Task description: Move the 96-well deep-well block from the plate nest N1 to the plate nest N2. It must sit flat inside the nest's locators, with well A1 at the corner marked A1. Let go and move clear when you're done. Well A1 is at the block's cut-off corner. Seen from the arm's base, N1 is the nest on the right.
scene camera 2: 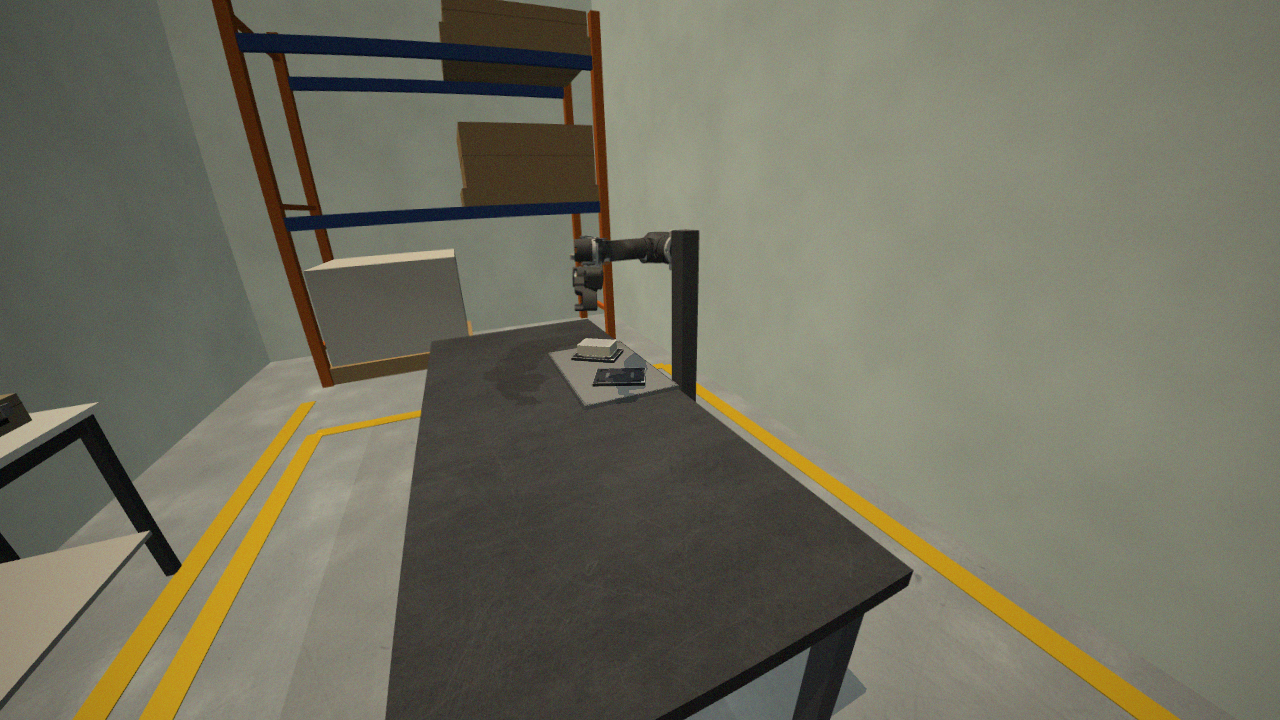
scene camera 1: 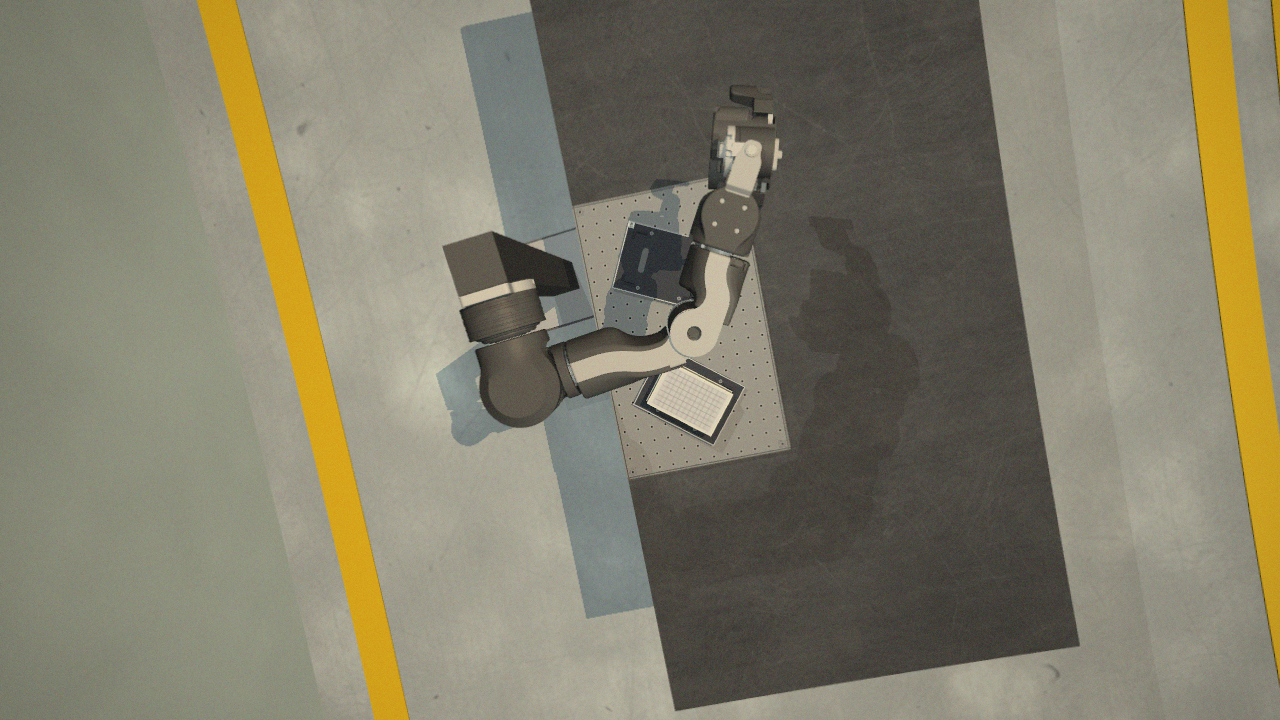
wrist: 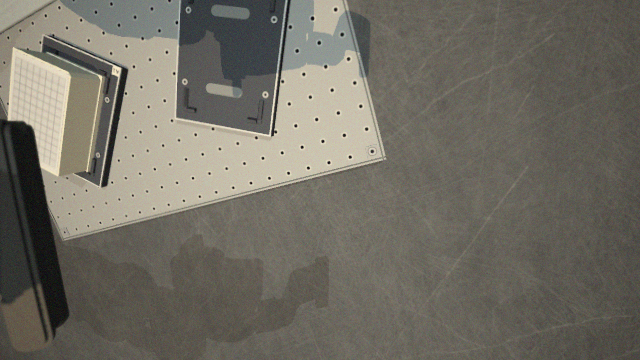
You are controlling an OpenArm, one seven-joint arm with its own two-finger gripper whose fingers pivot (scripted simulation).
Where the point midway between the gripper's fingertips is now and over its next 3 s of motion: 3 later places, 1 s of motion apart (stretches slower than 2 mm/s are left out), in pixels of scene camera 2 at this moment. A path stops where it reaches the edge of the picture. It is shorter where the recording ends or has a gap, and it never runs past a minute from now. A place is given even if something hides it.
The gripper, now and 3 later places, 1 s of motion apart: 585,309; 588,317; 592,320; 593,323
